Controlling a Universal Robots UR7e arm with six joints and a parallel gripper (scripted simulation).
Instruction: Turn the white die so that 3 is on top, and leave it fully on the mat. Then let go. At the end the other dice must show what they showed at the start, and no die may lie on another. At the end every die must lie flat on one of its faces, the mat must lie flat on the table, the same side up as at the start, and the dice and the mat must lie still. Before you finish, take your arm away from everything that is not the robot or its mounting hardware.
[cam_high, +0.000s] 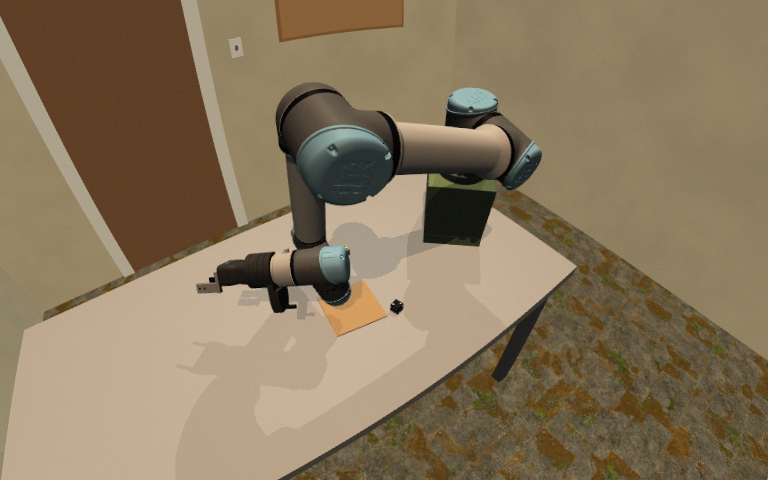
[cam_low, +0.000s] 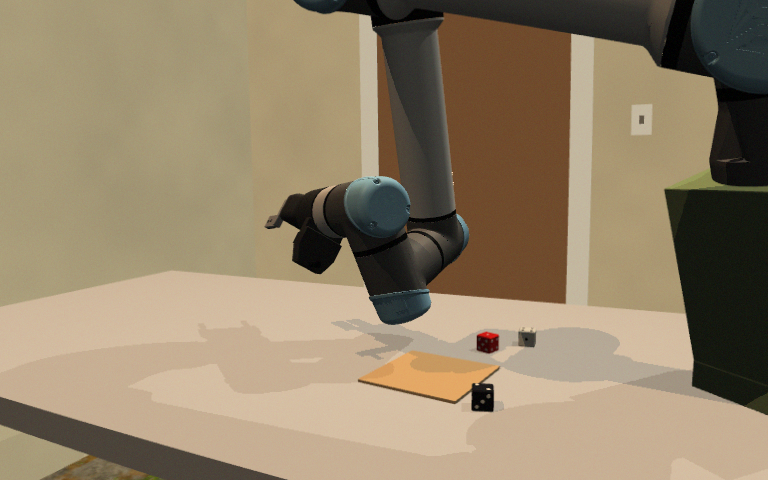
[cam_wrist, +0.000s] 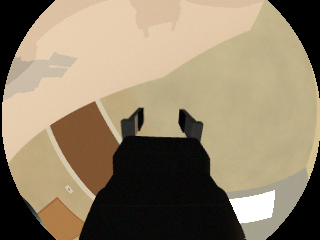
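Now: the white die 380 mm behind my hand, 140 mm to the right of it and 160 mm below it. Also, from my hand: orange mat (320 mm behind, 60 mm to the left, 170 mm below); black die (420 mm behind, 120 mm to the left, 160 mm below); red die (340 mm behind, 80 mm to the right, 160 mm below).
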